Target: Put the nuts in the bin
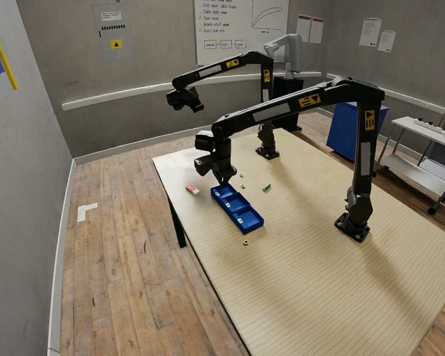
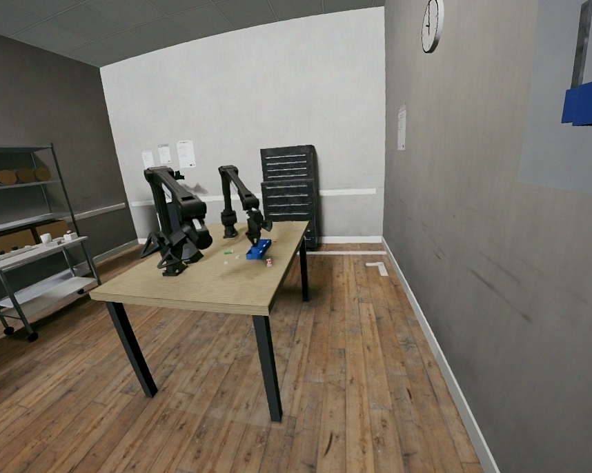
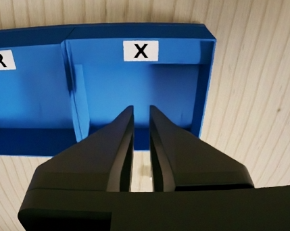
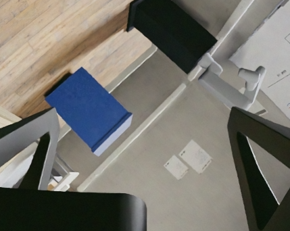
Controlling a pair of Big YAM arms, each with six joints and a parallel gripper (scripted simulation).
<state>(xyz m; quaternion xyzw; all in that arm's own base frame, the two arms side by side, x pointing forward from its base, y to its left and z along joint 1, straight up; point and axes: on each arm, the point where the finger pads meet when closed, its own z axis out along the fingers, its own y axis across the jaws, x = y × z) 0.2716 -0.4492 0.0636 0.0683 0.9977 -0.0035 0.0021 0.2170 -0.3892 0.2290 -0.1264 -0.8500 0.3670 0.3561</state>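
The blue bin strip lies 8 cm to the left of my left hand, 5 cm below it and 2 cm behind it. From my left hand the other things lie so: block: 10 cm ahead, 8 cm to the right, 6 cm below; then green battery: 20 cm behind, 6 cm below, 2 cm to the left; then yellow nut: 25 cm to the left, 6 cm below, 2 cm ahead.
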